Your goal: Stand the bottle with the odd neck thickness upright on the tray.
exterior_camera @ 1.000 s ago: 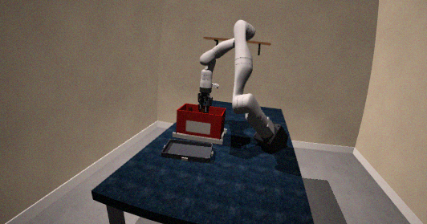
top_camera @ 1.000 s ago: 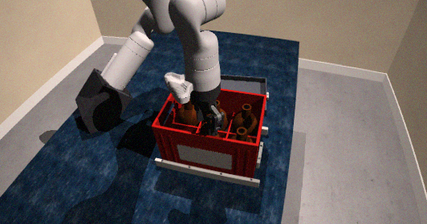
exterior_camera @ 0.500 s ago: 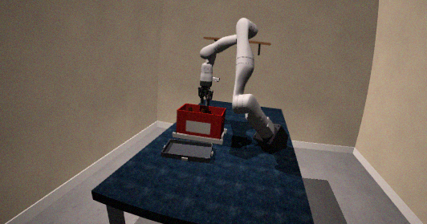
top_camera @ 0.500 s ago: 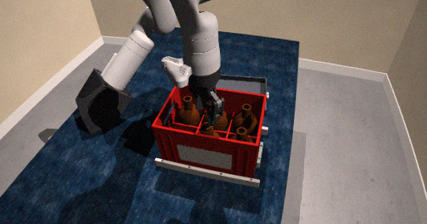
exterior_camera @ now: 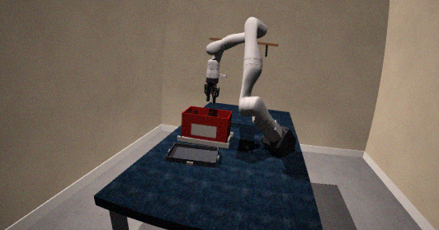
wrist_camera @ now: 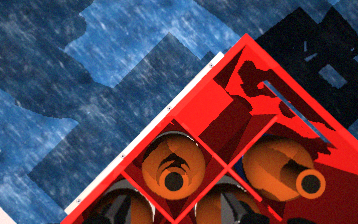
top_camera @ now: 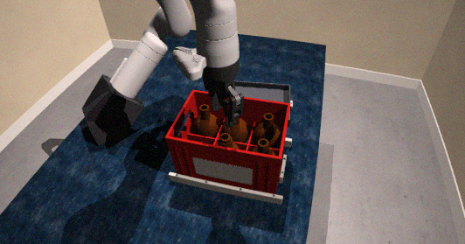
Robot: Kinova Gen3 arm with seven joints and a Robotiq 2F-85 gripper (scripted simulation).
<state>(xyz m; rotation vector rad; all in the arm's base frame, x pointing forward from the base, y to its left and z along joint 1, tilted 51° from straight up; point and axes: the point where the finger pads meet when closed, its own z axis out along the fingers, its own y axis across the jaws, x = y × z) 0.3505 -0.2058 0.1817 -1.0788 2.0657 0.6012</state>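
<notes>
My hand is 10 mm past the crate, 40 mm to the right of it and 160 mm above it. The rest, counted from my hand: grey tray 100 mm behind, 300 mm to the left, 230 mm below.
</notes>
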